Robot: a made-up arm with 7 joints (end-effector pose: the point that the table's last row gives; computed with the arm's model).
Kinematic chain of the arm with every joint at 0, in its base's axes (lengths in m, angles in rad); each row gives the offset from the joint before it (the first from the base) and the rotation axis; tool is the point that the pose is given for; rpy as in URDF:
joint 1: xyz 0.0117 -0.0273 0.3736 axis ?
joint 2: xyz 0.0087 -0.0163 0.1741 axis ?
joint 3: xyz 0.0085 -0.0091 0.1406 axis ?
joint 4: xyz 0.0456 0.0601 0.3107 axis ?
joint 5: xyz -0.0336 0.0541 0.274 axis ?
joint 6: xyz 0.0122 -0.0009 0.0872 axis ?
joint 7: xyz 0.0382 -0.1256 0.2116 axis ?
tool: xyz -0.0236 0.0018 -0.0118 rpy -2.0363 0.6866 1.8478
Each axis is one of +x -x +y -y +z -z.
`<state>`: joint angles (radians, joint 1 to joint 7).
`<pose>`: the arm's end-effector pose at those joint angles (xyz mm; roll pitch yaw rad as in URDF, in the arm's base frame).
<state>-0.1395 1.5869 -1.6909 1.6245 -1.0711 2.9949 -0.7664</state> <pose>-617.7 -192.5 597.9 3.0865 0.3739 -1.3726</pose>
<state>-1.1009 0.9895 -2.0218 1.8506 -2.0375 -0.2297 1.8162</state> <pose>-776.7 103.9 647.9 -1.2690 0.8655 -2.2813</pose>
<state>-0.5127 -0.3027 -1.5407 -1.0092 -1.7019 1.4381 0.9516</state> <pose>596.9 39.5 989.4 2.0631 -0.7071 -1.5781</pose>
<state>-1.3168 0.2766 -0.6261 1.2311 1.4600 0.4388 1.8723</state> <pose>-238.6 -454.2 1236.4 1.5560 -0.7338 -2.9706</pose>
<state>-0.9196 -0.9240 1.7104 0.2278 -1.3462 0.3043 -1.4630</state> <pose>448.3 -667.1 1262.4 -0.1984 0.6734 -3.0245</pose>
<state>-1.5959 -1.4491 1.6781 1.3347 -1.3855 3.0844 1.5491</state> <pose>114.1 -651.2 738.4 2.3776 0.2077 2.1492</pose>
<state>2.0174 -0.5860 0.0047 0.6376 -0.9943 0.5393 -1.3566</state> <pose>-387.8 614.1 1262.1 0.6363 0.0599 -0.6299</pose>
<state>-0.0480 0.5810 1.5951 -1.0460 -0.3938 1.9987 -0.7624</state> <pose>-241.6 -372.9 843.4 1.5323 -1.1577 2.2745</pose>
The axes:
joint 1: +z
joint 2: -y
joint 3: +z
joint 4: +y
joint 5: +z
joint 6: -y
joint 7: +x

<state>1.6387 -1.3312 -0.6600 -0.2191 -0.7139 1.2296 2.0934</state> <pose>-317.3 738.5 877.8 -2.5635 -0.0213 -3.0523</pose>
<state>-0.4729 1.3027 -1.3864 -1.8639 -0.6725 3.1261 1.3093</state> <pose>-214.0 139.9 650.8 2.0548 -0.8446 3.0472</pose>
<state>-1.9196 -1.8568 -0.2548 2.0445 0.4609 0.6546 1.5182</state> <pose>-217.9 -70.4 -49.6 0.0903 1.2466 -1.4961</pose>
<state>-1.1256 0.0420 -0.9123 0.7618 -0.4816 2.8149 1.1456</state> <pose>-1.6 -97.2 1225.5 2.0469 0.6839 -0.5147</pose>
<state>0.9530 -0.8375 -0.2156 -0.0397 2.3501 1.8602 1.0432</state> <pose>450.5 567.5 893.9 1.6384 -0.2642 -1.3675</pose>
